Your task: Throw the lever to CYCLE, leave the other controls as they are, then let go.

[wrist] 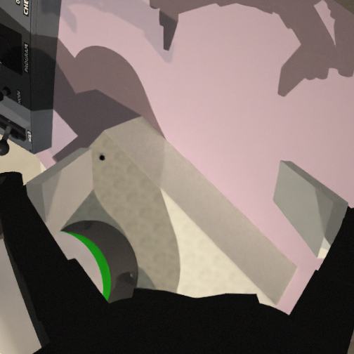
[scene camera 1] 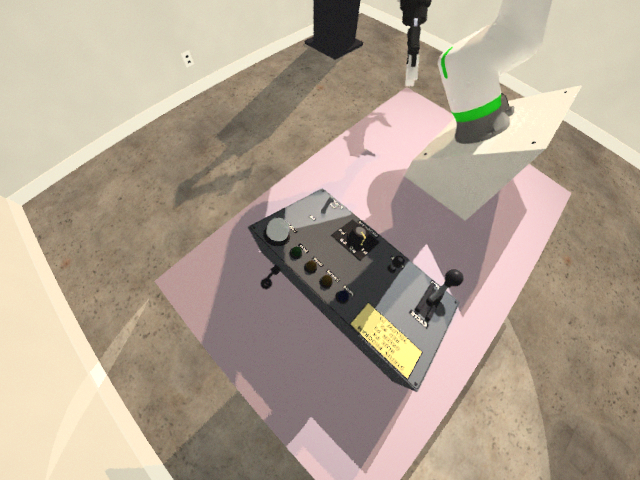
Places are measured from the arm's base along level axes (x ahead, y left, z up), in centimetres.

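Pixels of known places: gripper, fingertip midpoint: point(scene camera 1: 410, 83); arm's base at its link origin: point(scene camera 1: 481, 131).
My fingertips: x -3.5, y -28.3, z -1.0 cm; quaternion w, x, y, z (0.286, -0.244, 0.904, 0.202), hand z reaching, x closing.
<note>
For each thing: its top centre in the pictures, then the offset to it from my fingertips. "pt": a spot on its surface instead. Level surfaces: height alone.
- control panel at its surface level: dz -6.9 cm
- CYCLE label at a spot on its surface: point(scene camera 1: 418, 318) pt dx +58.1, dy +46.7, dz -7.4 cm
- large grey round button at a spot on its surface: point(scene camera 1: 277, 230) pt dx +67.9, dy +11.1, dz +0.7 cm
- green button at a spot on its surface: point(scene camera 1: 296, 252) pt dx +67.9, dy +17.0, dz -1.9 cm
- blue button at a spot on its surface: point(scene camera 1: 342, 296) pt dx +67.8, dy +31.0, dz -1.9 cm
- rotary knob at its top centre: point(scene camera 1: 360, 230) dx +51.7, dy +22.8, dz -5.9 cm
- small black selector at its top centre: point(scene camera 1: 398, 261) dx +51.7, dy +34.8, dz -5.1 cm
- yellow note at a spot on its surface: point(scene camera 1: 387, 341) pt dx +67.7, dy +43.9, dz -3.6 cm
- pink table top at its surface level: dz -18.5 cm
The control panel point(scene camera 1: 379, 289) point(wrist: 42, 90) is a dark grey sloped box. Its lever point(scene camera 1: 453, 277) point(wrist: 3, 146) has a black ball knob and stands in a slot at one end; in the scene view it leans toward the HOLD end, away from the CYCLE label point(scene camera 1: 418, 318). The other controls include a large grey round button point(scene camera 1: 277, 230), a green button point(scene camera 1: 296, 252), a blue button point(scene camera 1: 342, 296), a rotary knob point(scene camera 1: 360, 235) and a small black selector point(scene camera 1: 397, 260). My gripper point(scene camera 1: 411, 77) point(wrist: 184, 174) is open and empty, high up and well away from the lever.
A yellow note point(scene camera 1: 387, 341) lies on the panel beside the lever. The panel stands on a pink table top point(scene camera 1: 550, 193) point(wrist: 215, 75). The arm's pale angular base plate point(scene camera 1: 460, 180) point(wrist: 135, 200) stands behind the panel. A black pillar point(scene camera 1: 336, 25) stands by the wall.
</note>
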